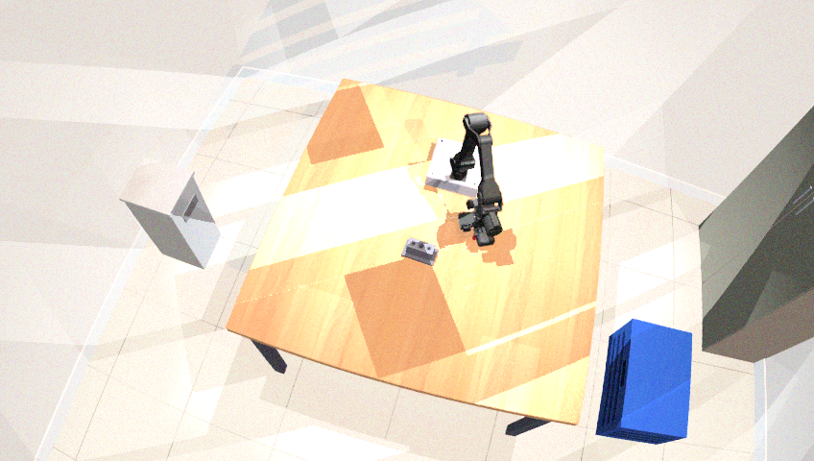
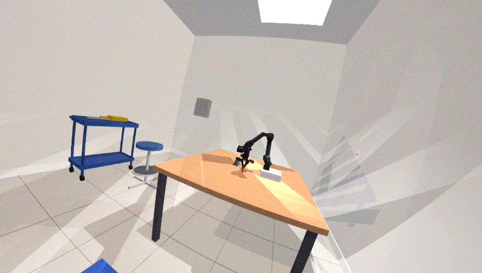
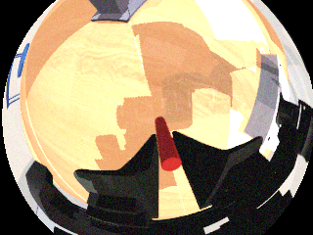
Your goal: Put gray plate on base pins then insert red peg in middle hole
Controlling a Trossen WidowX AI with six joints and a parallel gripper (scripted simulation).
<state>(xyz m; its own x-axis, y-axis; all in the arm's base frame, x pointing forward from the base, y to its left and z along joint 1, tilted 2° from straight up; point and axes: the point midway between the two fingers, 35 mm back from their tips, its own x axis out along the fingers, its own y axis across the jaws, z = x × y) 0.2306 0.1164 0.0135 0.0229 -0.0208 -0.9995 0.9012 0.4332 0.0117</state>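
Now: the gray plate 120 mm ahead of my gripper tip and 180 mm to the right of it. Also, from my gripper tip: gray base: 120 mm ahead, 180 mm to the right, 30 mm below; then red peg: right at my gripper tip.
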